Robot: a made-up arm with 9 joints. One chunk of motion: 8 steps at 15 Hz.
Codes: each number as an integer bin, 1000 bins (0 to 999) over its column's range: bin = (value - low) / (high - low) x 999, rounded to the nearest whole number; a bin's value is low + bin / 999 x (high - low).
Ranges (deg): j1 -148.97..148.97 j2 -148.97..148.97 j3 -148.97..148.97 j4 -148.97..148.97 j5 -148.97..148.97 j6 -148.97..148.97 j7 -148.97..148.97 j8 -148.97..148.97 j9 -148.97..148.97
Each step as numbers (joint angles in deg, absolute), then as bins.
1 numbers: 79.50 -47.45 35.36 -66.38 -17.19 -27.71 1.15 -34.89 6.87
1 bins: 766 340 618 277 442 407 503 383 523
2 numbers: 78.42 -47.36 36.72 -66.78 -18.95 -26.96 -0.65 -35.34 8.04
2 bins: 762 341 623 276 436 409 497 381 526
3 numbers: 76.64 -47.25 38.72 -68.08 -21.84 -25.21 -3.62 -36.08 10.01
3 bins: 756 341 629 271 426 415 487 379 533
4 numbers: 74.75 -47.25 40.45 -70.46 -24.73 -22.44 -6.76 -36.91 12.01
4 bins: 750 341 635 263 417 424 477 376 540
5 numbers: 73.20 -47.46 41.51 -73.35 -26.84 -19.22 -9.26 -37.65 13.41
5 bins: 745 340 639 254 410 435 468 373 544
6 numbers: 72.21 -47.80 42.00 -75.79 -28.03 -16.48 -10.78 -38.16 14.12
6 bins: 742 339 640 245 406 444 463 372 547
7 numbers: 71.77 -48.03 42.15 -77.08 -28.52 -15.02 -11.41 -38.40 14.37
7 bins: 740 338 641 241 404 449 461 371 548
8 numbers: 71.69 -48.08 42.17 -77.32 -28.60 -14.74 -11.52 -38.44 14.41
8 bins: 740 338 641 240 404 450 461 371 548
